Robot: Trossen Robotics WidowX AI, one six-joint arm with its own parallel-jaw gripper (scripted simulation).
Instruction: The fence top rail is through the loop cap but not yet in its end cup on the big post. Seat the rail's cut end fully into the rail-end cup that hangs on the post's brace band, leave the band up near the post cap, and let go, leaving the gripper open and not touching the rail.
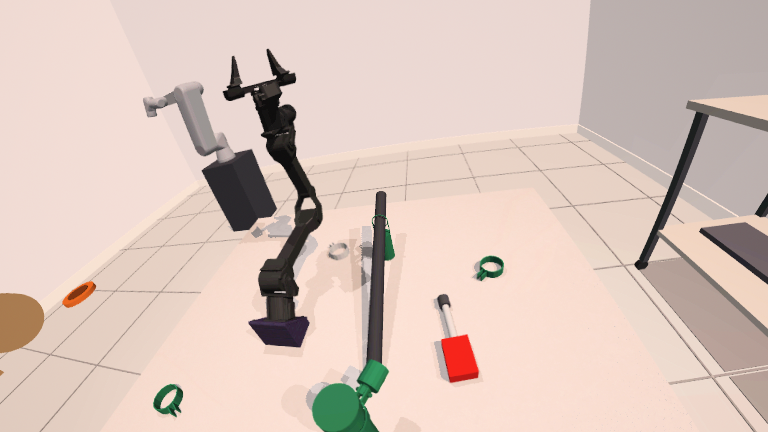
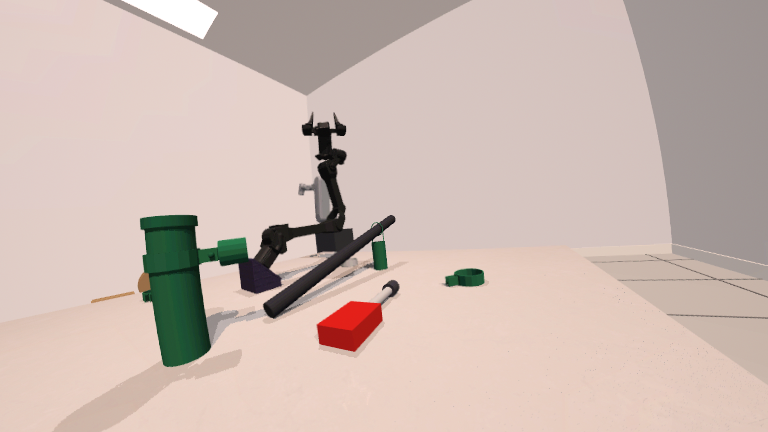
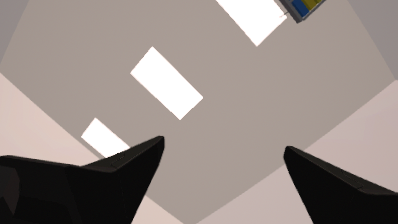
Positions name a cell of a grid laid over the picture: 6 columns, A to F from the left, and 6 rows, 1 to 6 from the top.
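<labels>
You'd find a dark top rail in image 1 (C5) and again in image 2 (C5), but in image 3 the rail is out of frame. There's also a red-headed mallet, which you can see in image 1 (D5) and in image 2 (C5), though in image 3 the mallet is out of frame.
</labels>
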